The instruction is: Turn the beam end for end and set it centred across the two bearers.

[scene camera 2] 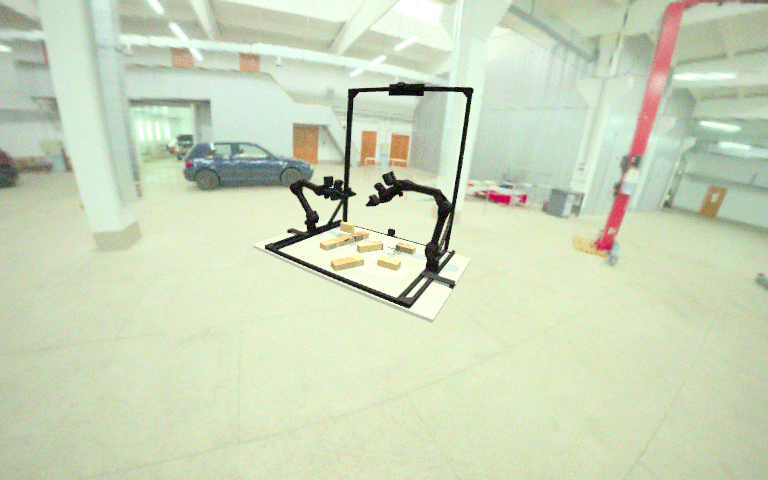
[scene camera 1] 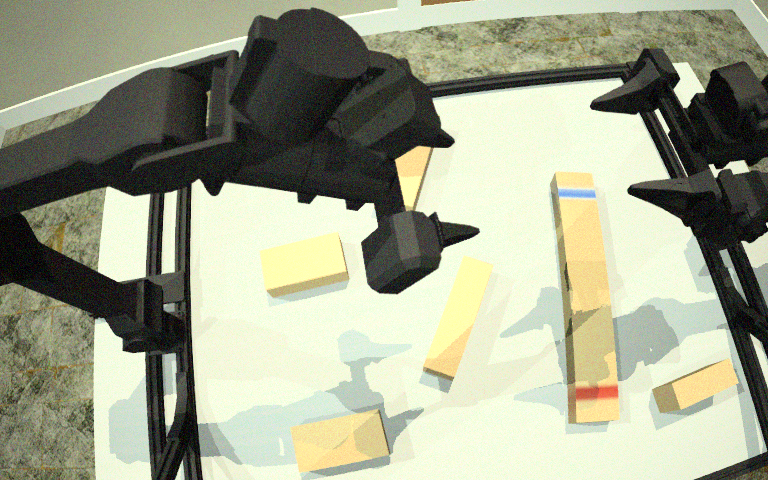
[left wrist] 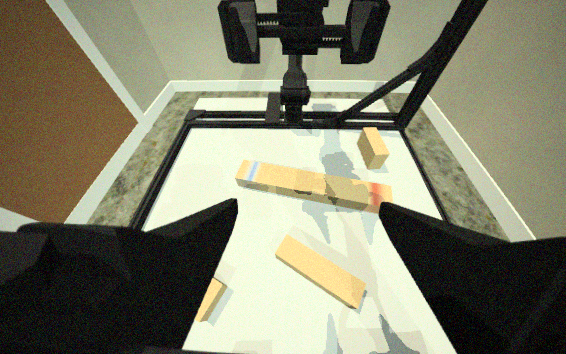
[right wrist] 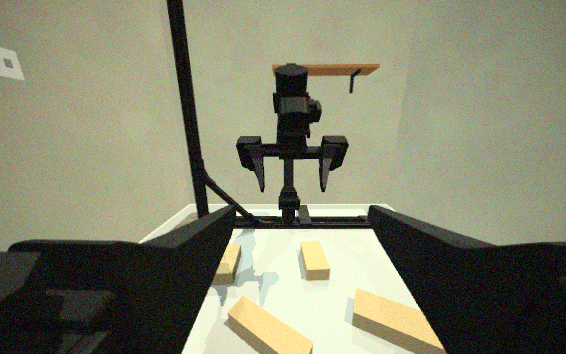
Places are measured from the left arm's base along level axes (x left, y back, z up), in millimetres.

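Pixels of known places: left gripper, fingertip midpoint: (scene camera 2: pixel 370 204) (scene camera 1: pixel 464 186) (left wrist: pixel 308 206) (right wrist: pixel 292 190); right gripper, fingertip midpoint: (scene camera 2: pixel 352 195) (scene camera 1: pixel 609 144) (left wrist: pixel 304 56) (right wrist: pixel 301 211); left arm's base at its link origin: (scene camera 2: pixel 431 270) (scene camera 1: pixel 165 333) (right wrist: pixel 288 220); right arm's base at its link origin: (scene camera 2: pixel 311 231) (left wrist: pixel 293 117).
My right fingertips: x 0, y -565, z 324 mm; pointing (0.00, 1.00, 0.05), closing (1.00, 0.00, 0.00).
For each thing: its top centre in the pictures, then the offset to it from my right fingertips. "*": a spot on its surface instead.
- long beam at its top centre: (scene camera 1: pixel 589 286) (left wrist: pixel 311 181) (scene camera 2: pixel 345 237) dx -45, dy -70, dz -305 mm
- beam's red end at a spot on its surface: (scene camera 1: pixel 695 386) (left wrist: pixel 377 144) * dx -226, dy -177, dz -280 mm
The long beam (scene camera 1: pixel 586 271) (scene camera 2: pixel 343 241) (left wrist: pixel 300 182) lies flat on the table, its blue band at the back and red band toward the front in scene camera 1. Two longer plain blocks, a middle one (scene camera 1: pixel 461 311) (scene camera 2: pixel 369 246) (left wrist: pixel 320 270) (right wrist: pixel 270 327) and a back one (scene camera 1: pixel 415 164) (scene camera 2: pixel 347 263) (left wrist: pixel 211 300) (right wrist: pixel 395 320), lie apart from it; I cannot tell which blocks are the bearers. My left gripper (scene camera 1: pixel 465 185) (left wrist: pixel 308 206) (right wrist: pixel 292 190) is open and empty above the table, partly hiding the back block. My right gripper (scene camera 1: pixel 611 147) is open and empty above the beam's blue end.
Short blocks lie at the left (scene camera 1: pixel 303 264) (right wrist: pixel 315 260), at the front left (scene camera 1: pixel 339 441) (right wrist: pixel 227 265) and at the right beyond the beam's red end (scene camera 1: pixel 695 386) (left wrist: pixel 372 147). A black frame (scene camera 1: pixel 526 79) (scene camera 2: pixel 351 152) edges the table and rises above it.
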